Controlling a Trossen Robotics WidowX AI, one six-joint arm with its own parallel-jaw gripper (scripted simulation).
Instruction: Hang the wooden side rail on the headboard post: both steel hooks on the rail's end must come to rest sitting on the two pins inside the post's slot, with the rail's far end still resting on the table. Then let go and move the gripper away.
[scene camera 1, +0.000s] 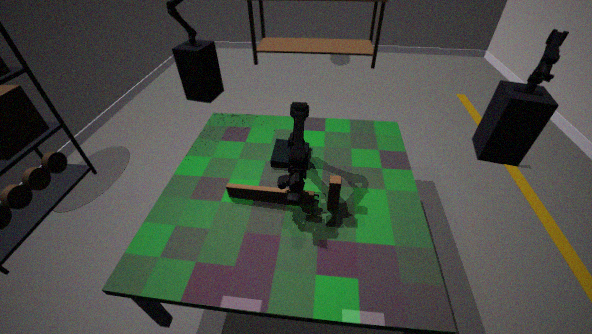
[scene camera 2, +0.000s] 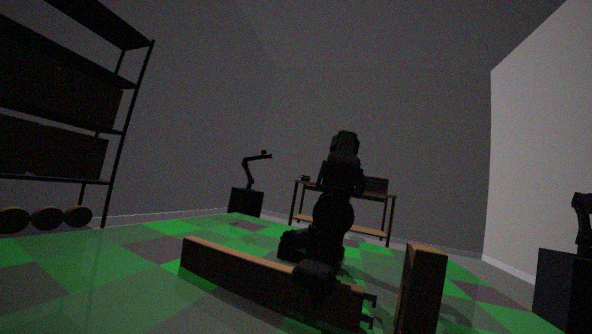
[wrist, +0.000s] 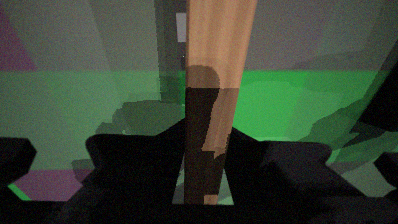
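I can see my gripper (scene camera 2: 316, 304), and the wrist view gives me the same gripper (wrist: 202, 121) as well. There is also a wooden side rail (scene camera 1: 234, 190), and from the wrist I see that rail (wrist: 216, 45) too.
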